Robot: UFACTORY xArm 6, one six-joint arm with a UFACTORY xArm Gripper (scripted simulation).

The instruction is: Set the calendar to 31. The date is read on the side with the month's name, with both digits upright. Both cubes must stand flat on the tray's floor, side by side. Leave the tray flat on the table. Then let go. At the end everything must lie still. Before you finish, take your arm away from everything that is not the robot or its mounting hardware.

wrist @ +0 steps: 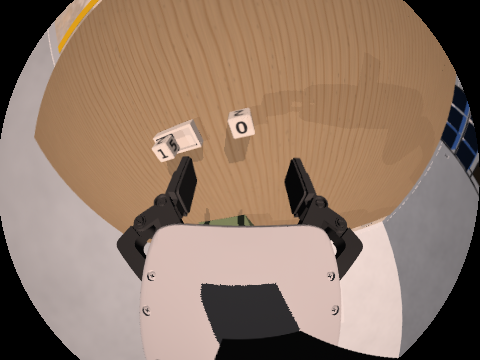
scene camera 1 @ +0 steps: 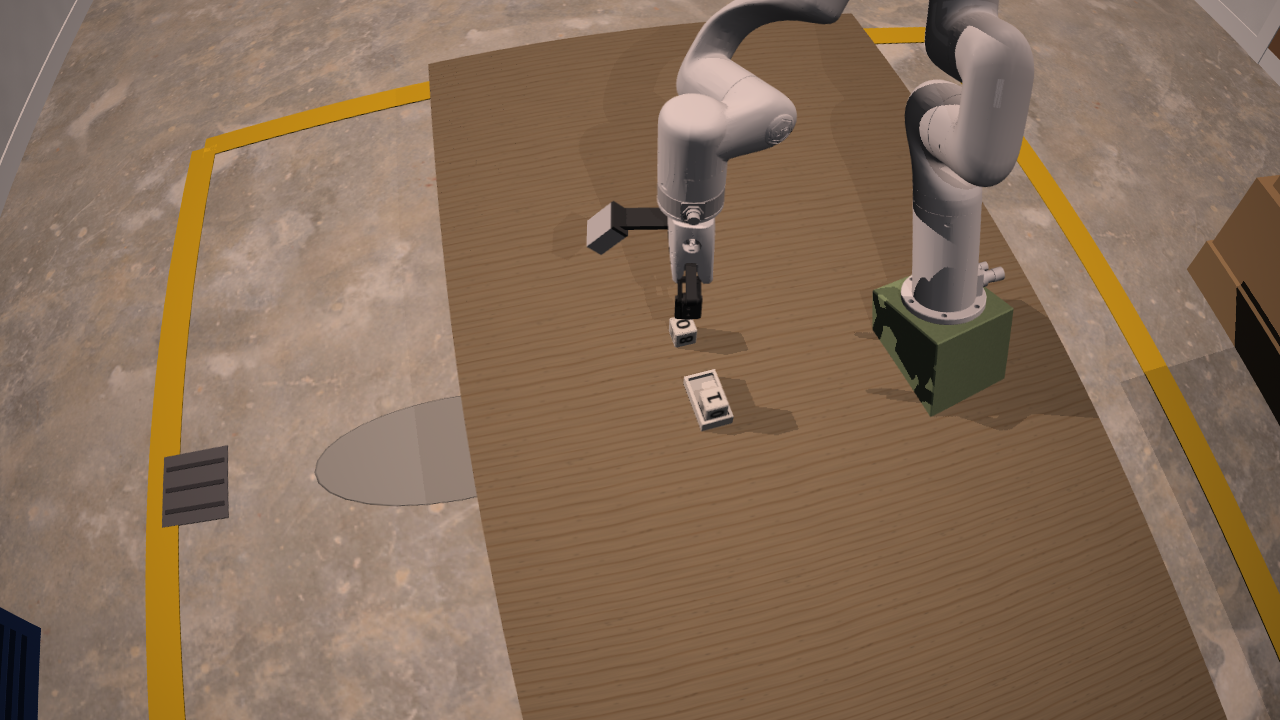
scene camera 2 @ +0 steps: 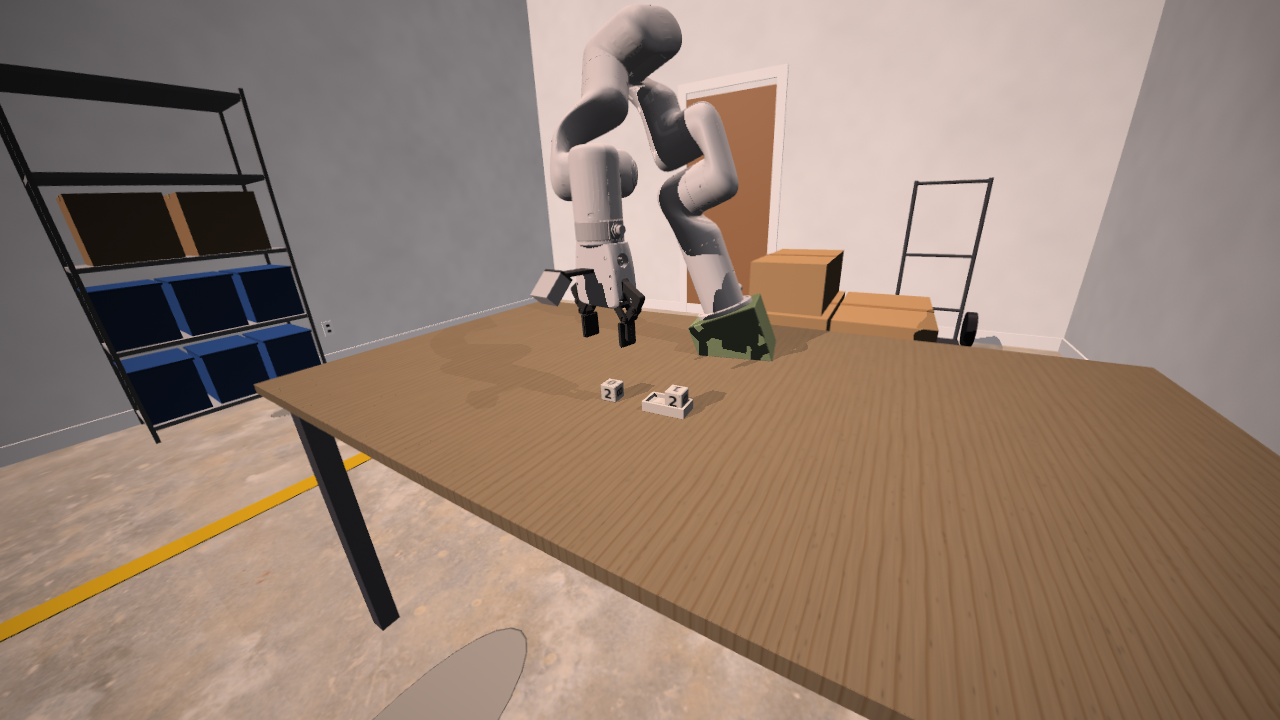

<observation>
In view: my gripper [scene camera 2: 608,340] and a tray [scene camera 1: 693,384].
The tray is seen too in the wrist view [wrist: 187,135] and in scene camera 2 [scene camera 2: 655,402]. My gripper shows as well in the wrist view [wrist: 241,168] and in scene camera 1 [scene camera 1: 686,287].
</observation>
